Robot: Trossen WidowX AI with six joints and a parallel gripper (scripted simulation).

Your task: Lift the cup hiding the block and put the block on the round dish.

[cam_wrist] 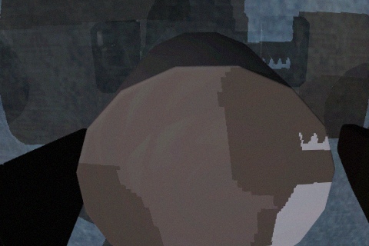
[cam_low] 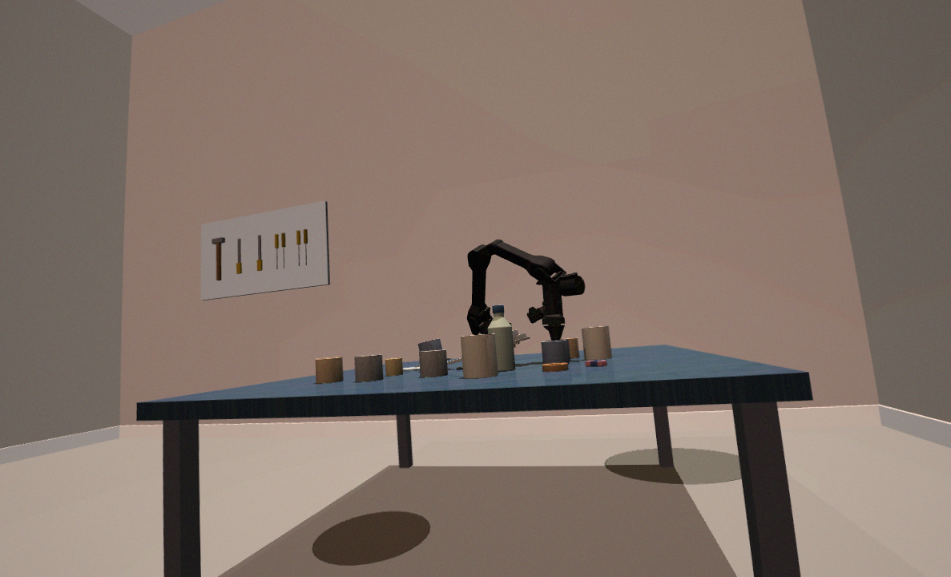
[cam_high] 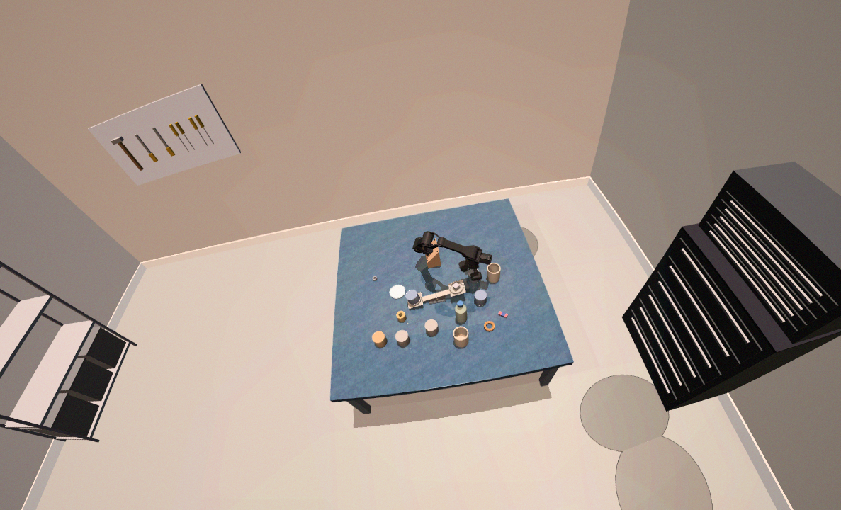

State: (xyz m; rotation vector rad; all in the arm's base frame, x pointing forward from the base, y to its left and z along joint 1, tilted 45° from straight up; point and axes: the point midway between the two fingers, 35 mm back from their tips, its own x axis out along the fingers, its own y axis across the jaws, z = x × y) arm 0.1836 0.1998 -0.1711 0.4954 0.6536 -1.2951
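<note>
Right now my gripper tip is 110 mm short of the block, 100 mm to the left of it and 50 mm below it. From my gripper tip the other things lie so: white round dish (70 mm ahead, 470 mm to the right, 40 mm below); then pale bottle (270 mm ahead, 80 mm to the right, 70 mm above); then pink eraser (270 mm ahead, 150 mm to the left, 40 mm below).
</note>
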